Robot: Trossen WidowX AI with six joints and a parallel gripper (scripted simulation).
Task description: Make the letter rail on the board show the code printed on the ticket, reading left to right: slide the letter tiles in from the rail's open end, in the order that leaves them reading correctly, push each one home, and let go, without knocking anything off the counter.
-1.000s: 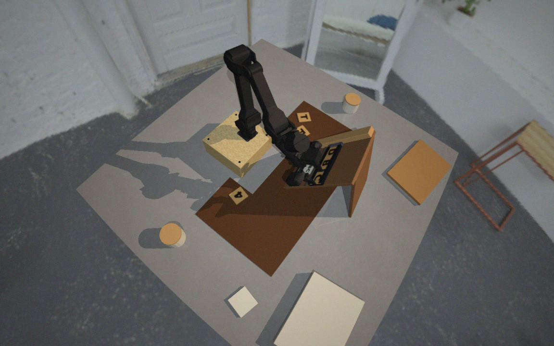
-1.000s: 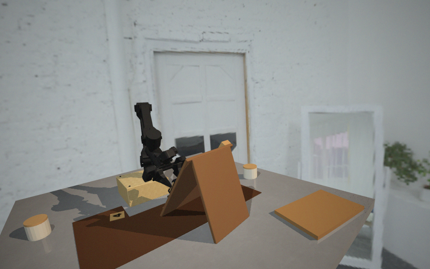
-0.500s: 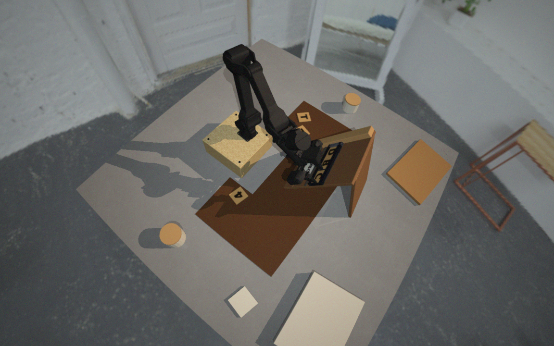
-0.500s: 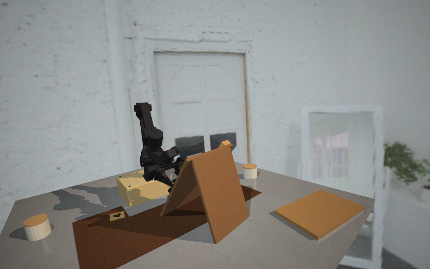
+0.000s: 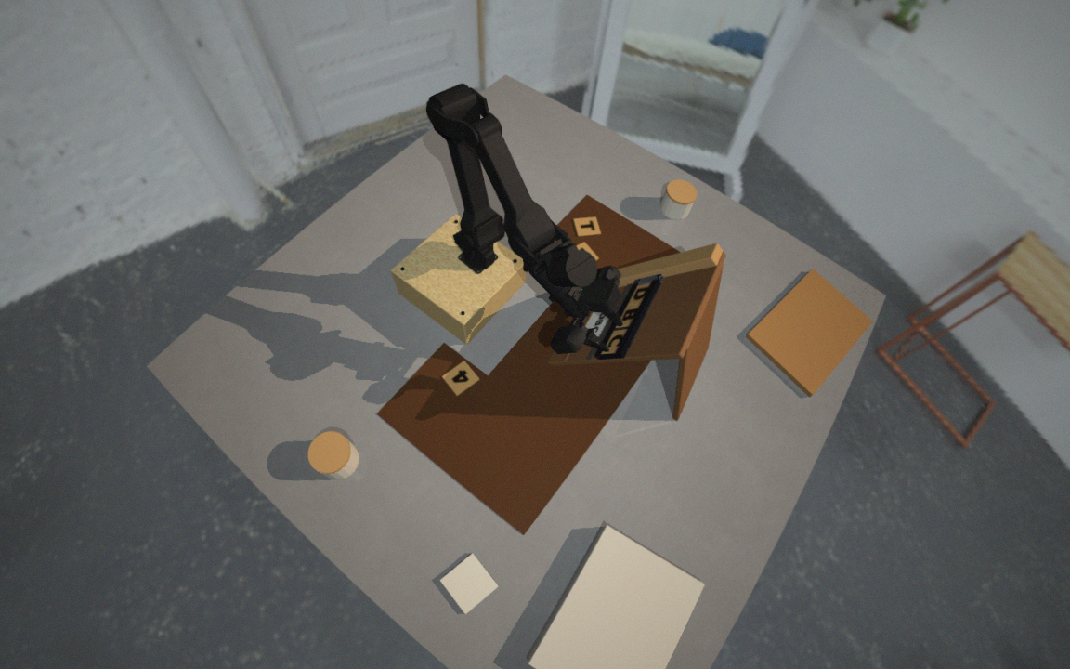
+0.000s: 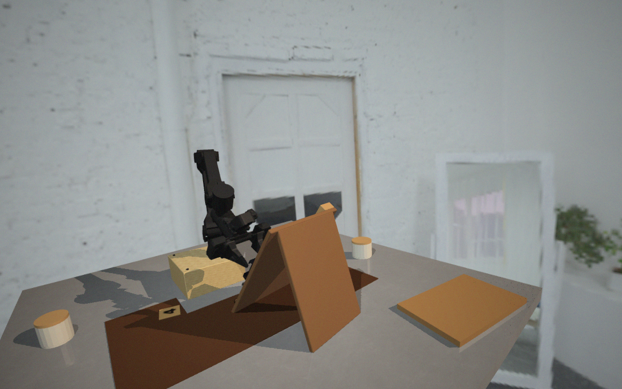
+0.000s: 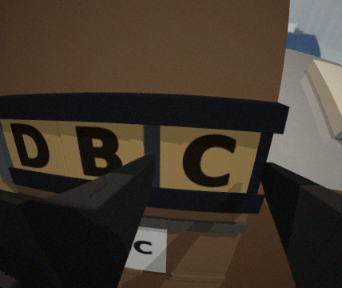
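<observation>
The C tile lies 1 cm ahead of my gripper tip and 1 cm below it. Round my gripper tip: brown mat: 15 cm behind, 1 cm to the right, 17 cm below; then D tile: 2 cm behind, 12 cm to the left, 1 cm below; then white ticket: 6 cm behind, 5 cm to the left, 8 cm below.
</observation>
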